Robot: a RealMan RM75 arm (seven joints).
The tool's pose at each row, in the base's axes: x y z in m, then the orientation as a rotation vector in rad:
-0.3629 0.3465 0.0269 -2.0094 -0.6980 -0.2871
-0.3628 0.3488 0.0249 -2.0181 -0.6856 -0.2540
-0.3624 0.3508 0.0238 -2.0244 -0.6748 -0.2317
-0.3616 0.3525 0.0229 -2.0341 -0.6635 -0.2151
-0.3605 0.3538 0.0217 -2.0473 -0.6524 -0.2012
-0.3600 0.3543 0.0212 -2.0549 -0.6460 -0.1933
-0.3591 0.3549 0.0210 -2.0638 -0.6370 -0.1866
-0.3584 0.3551 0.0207 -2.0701 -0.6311 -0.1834
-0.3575 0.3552 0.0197 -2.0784 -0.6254 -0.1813
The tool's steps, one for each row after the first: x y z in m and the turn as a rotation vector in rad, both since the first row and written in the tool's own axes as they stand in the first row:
0.0000 0.0006 0.0030 0.0032 -0.0183 0.0233
0.0005 0.0009 0.0052 0.0049 -0.0297 0.0408
0.0013 0.0013 0.0071 0.0016 -0.0381 0.0568
0.0021 0.0023 0.0087 -0.0058 -0.0459 0.0721
0.0025 0.0028 0.0094 -0.0101 -0.0503 0.0808
0.0033 0.0032 0.0099 -0.0159 -0.0532 0.0910
0.0038 0.0038 0.0102 -0.0204 -0.0544 0.0973
0.0041 0.0050 0.0107 -0.0272 -0.0555 0.1032

